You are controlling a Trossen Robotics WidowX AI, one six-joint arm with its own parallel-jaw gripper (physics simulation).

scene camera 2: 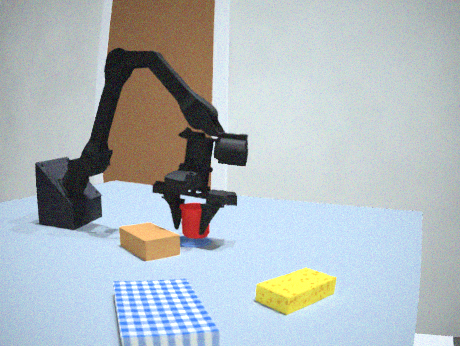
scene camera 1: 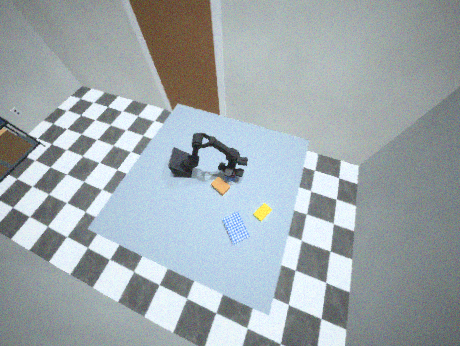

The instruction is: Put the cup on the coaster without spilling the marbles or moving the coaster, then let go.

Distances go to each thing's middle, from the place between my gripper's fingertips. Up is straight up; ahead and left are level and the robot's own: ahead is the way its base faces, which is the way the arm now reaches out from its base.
Right now the orange-brown block [scene camera 2: 148, 241] is 20 mm behind my hand and 100 mm to the right of it. From my hand the other things lie so: red cup [scene camera 2: 190, 212] (30 mm to the left, 20 mm above); yellow sponge [scene camera 2: 288, 293] (330 mm ahead, 130 mm to the right, 10 mm below).
